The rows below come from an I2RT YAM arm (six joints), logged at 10 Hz.
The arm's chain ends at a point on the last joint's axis. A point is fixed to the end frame.
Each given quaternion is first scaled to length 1.
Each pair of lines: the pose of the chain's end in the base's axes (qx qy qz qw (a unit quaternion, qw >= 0); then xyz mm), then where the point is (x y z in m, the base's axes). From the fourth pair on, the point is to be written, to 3 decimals.
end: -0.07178, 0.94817, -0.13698, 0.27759, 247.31, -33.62, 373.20
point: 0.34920 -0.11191 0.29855
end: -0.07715, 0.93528, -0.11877, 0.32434, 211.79, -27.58, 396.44
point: 0.32284 -0.09967 0.32895
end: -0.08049, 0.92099, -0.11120, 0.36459, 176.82, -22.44, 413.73
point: 0.29471 -0.09097 0.35467
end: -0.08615, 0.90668, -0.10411, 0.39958, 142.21, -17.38, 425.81
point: 0.266 -0.082 0.375
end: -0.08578, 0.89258, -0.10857, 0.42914, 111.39, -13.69, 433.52
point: 0.238 -0.078 0.391
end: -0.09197, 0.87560, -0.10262, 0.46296, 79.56, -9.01, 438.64
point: 0.211 -0.070 0.405
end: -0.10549, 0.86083, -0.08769, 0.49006, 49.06, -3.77, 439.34
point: 0.185 -0.058 0.412
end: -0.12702, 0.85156, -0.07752, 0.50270, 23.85, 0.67, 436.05
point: 0.163 -0.047 0.413
